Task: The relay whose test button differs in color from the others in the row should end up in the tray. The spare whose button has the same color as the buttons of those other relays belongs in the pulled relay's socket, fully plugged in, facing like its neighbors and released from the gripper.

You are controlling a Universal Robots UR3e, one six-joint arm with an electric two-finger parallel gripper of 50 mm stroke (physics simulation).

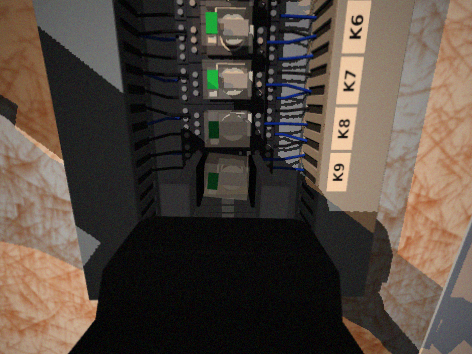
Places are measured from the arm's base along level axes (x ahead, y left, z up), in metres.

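Pixels of known places: gripper, fingertip midpoint: (226, 170).
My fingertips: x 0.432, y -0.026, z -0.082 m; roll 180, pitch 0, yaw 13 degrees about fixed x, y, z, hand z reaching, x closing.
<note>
Ahead of a thing's pixels: the offset from my fingertips to its middle. "pt": to the spot under its first point.
My gripper (226, 170) is shut on a clear-cased relay {dy -0.003, dx +0.001, dz -0.007 m} (232, 175) with a dark green button, in shadow, at the lower end of the row beside the K9 label {pt dy +0.018, dx +0.071, dz +0.000 m} (338, 172). The held relay looks slightly tilted against its neighbors; its underside and the K9 socket beneath are hidden, so how deep it sits cannot be told. Neighboring relays stand in the row by K6 {dy +0.080, dx -0.021, dz -0.015 m} (235, 30), K7 {dy +0.053, dx -0.014, dz -0.015 m} (234, 81) and K8 {dy +0.026, dx -0.006, dz -0.015 m} (235, 129), their buttons green and on the same side as the held one's. A differently colored button does not show.
A slotted wire duct {dy +0.028, dx -0.092, dz -0.030 m} (129, 125) runs along the left of the row, and a beige duct {dy +0.070, dx +0.067, dz -0.030 m} (367, 100) with labels along the right. Blue and black wires join the sockets. A grey-blue surface (457, 320) with a pale edge, possibly the tray, shows at the lower right.
</note>
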